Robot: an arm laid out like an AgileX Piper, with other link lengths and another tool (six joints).
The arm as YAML. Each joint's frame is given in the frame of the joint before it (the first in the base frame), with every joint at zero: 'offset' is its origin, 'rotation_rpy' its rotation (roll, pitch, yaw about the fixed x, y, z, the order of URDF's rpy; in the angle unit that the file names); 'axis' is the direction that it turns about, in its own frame. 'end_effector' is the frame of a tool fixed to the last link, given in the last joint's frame.
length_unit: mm
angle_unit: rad
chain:
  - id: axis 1
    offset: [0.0, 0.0, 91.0]
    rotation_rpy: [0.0, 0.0, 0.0]
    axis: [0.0, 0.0, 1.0]
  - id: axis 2
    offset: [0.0, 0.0, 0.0]
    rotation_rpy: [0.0, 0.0, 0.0]
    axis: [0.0, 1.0, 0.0]
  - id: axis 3
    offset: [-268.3, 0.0, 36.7]
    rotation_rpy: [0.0, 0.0, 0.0]
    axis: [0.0, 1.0, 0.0]
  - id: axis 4
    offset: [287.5, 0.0, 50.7]
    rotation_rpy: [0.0, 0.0, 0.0]
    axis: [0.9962, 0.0, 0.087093]
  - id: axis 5
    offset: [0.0, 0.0, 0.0]
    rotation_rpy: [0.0, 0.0, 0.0]
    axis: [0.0, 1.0, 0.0]
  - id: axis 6
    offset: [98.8, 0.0, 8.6]
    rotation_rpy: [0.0, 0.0, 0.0]
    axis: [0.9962, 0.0, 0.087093]
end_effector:
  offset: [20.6, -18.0, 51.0]
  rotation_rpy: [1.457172, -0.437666, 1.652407]
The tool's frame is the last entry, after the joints.
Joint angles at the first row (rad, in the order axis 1, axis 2, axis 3, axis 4, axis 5, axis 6):
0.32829 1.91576 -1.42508 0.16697 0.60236 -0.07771
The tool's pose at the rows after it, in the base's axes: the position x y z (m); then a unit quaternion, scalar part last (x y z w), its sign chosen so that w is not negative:
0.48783, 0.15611, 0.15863, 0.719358, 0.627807, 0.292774, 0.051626
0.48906, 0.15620, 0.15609, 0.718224, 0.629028, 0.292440, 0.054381
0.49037, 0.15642, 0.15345, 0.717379, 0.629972, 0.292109, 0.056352
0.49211, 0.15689, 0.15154, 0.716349, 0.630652, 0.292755, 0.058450
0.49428, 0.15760, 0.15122, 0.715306, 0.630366, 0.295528, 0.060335
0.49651, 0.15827, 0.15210, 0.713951, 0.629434, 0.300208, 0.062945
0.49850, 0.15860, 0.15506, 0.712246, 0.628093, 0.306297, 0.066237
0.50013, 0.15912, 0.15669, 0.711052, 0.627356, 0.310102, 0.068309
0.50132, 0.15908, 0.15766, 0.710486, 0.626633, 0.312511, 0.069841
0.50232, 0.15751, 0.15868, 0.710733, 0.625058, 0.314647, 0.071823
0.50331, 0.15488, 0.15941, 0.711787, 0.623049, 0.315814, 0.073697
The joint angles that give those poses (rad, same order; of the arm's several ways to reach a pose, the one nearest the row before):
0.32845 1.92192 -1.42518 0.15999 0.59196 -0.07708
0.32845 1.92896 -1.42543 0.15426 0.58346 -0.07761
0.32846 1.93669 -1.42665 0.15038 0.57593 -0.07843
0.32863 1.94500 -1.43065 0.14700 0.56859 -0.07909
0.32880 1.95252 -1.43786 0.14634 0.56137 -0.07986
0.32896 1.95818 -1.44500 0.14608 0.55164 -0.08037
0.32864 1.95974 -1.45221 0.14563 0.54281 -0.08078
0.32879 1.96270 -1.45883 0.14507 0.53735 -0.08081
0.32815 1.96480 -1.46306 0.14450 0.53356 -0.08077
0.32490 1.96461 -1.46416 0.14376 0.52923 -0.08081
0.31969 1.96390 -1.46426 0.14293 0.52651 -0.08087

